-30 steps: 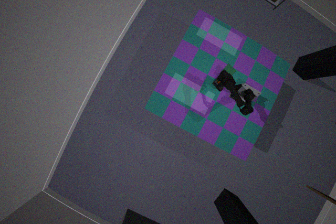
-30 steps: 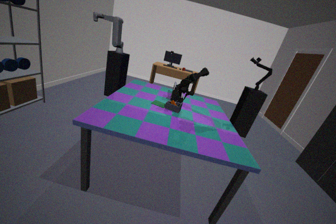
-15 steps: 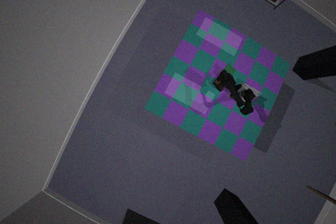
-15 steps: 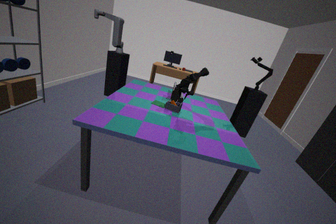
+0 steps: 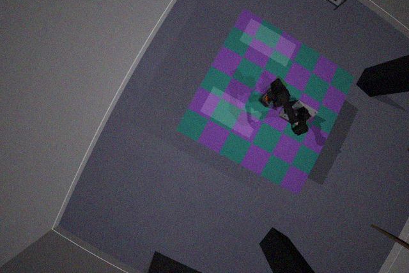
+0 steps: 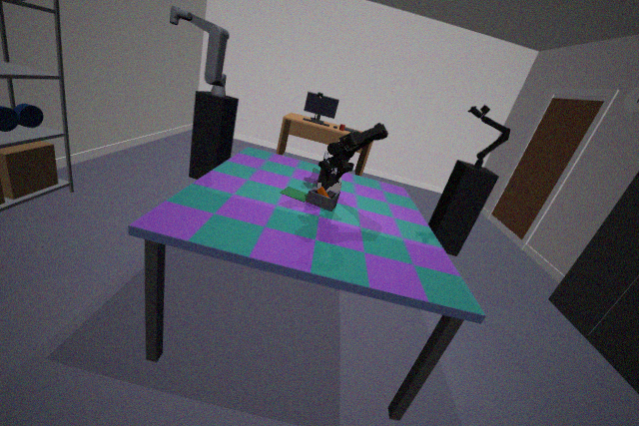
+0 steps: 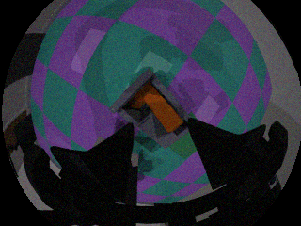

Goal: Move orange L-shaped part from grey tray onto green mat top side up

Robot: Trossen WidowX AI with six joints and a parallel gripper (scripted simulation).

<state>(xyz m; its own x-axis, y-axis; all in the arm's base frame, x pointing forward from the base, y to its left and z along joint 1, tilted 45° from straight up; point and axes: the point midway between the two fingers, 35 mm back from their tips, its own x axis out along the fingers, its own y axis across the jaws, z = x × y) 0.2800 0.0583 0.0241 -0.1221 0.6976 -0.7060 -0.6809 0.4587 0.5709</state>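
The orange L-shaped part is 110 mm below my gripper tip and 20 mm behind it. From my gripper tip the other things lie so: green mat (180 mm to the right, 160 mm below, 40 mm behind).
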